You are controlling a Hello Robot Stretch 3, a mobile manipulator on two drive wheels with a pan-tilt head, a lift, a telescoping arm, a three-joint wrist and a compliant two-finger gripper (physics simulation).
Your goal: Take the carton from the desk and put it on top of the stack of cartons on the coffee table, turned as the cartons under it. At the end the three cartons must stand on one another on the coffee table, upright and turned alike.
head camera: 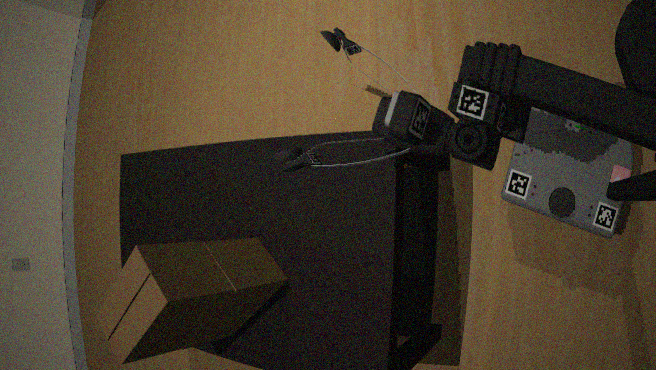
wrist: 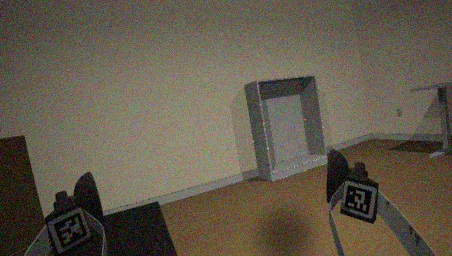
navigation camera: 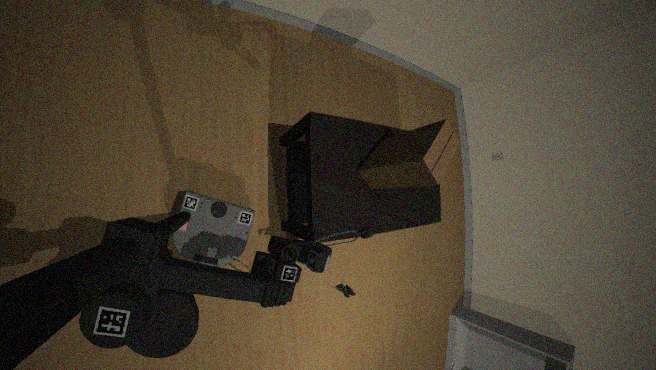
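Pixels of known places: gripper, fingertip midpoint: (head camera: 299, 92) (navigation camera: 363, 263); robot's base at its link origin: (head camera: 560, 201) (navigation camera: 218, 209).
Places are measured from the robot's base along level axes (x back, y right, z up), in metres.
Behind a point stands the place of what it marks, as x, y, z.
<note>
Two brown cartons (head camera: 175, 272) {-0.314, 0.553, 0.753} (navigation camera: 405, 174) {-0.314, 0.552, 0.699} (wrist: 17, 195) appear stacked on the black table (head camera: 330, 215) {-0.177, 0.453, 0.451} (navigation camera: 335, 170) {-0.302, 0.391, 0.450} (wrist: 140, 232), with a thin joint line across their side and a dark slit on the top face. They stand near the table's far end, by the wall. My gripper (head camera: 320, 101) (navigation camera: 356, 261) {0.024, 0.410, 0.738} (wrist: 215, 180) {0.024, 0.410, 0.738} is wide open and empty. One finger is over the table's side edge, the other over the floor beside it. It is apart from the cartons. A carton on a desk does not show in these views.
A grey open cabinet (navigation camera: 510, 332) {0.537, 2.579, 0.592} (wrist: 258, 132) stands by the wall. A light table (wrist: 444, 120) with a metal leg stands at the right of the wrist view. My base (head camera: 555, 160) {0.089, 0.049, 0.160} (navigation camera: 215, 225) {0.071, 0.005, 0.160} is on the wooden floor near the black table's near end.
</note>
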